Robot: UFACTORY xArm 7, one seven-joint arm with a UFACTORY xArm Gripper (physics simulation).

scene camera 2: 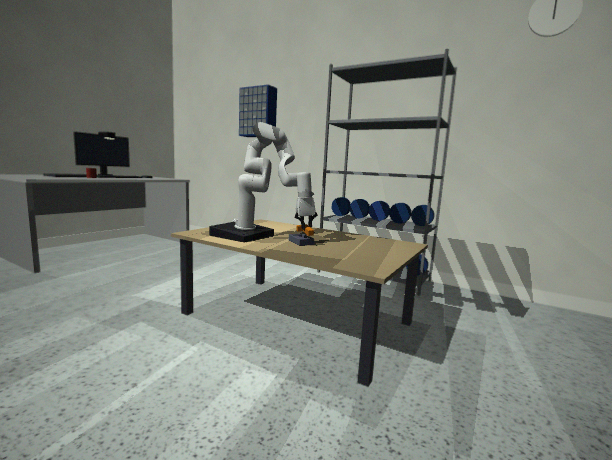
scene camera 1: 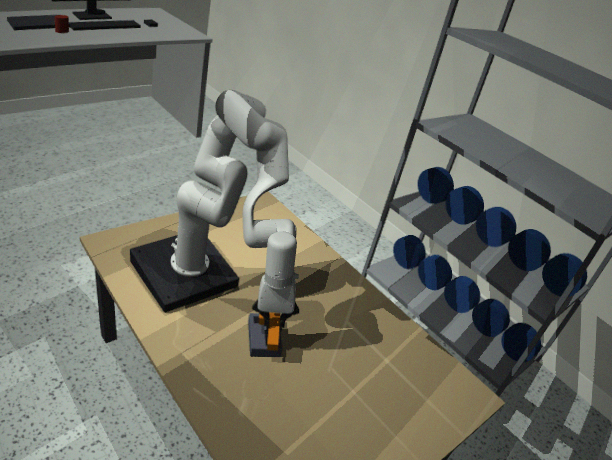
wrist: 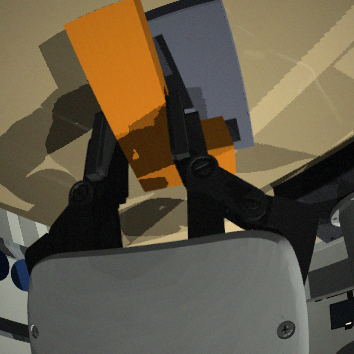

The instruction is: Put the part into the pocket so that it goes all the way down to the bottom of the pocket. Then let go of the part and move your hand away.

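Places are measured from the arm's base along level axes (x ahead, y left, z up), in metres.
Pixels of known places: gripper, between the fingertips: (scene camera 2: 306,228) (scene camera 1: 274,328) (wrist: 144,118); arm's base, origin of its link: (scene camera 2: 245,227) (scene camera 1: 189,262).
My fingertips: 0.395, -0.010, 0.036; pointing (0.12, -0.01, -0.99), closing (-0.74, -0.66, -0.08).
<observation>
Ahead of a thing's pixels: the offset from my fingertips to its top centre, as dx, dy, dz. Level surfaces: height alone.
The orange part {-0.005, -0.016, +0.019} (scene camera 1: 273,338) (scene camera 2: 310,232) (wrist: 117,70) has a long bar and a shorter leg. My gripper (scene camera 1: 272,322) (scene camera 2: 306,226) (wrist: 144,118) is shut on the long bar, one finger on each side. The blue-grey block {-0.034, +0.009, -0.047} (scene camera 1: 258,344) (scene camera 2: 299,239) (wrist: 215,60) with the pocket lies on the table. In the wrist view the long bar lies left of the block, and the shorter leg shows right of the right finger at the block's near end. The part looks higher than the block's top. The fingers and the part hide much of the pocket, and any contact cannot be told.
The wooden table {dz -0.083} (scene camera 1: 360,400) (scene camera 2: 370,255) carries the arm's black base plate (scene camera 1: 150,280) (scene camera 2: 220,231), behind the block. A shelf rack (scene camera 1: 406,155) (scene camera 2: 326,125) with blue discs stands beyond the table. A desk (scene camera 1: 180,75) (scene camera 2: 165,195) stands at the left.
</observation>
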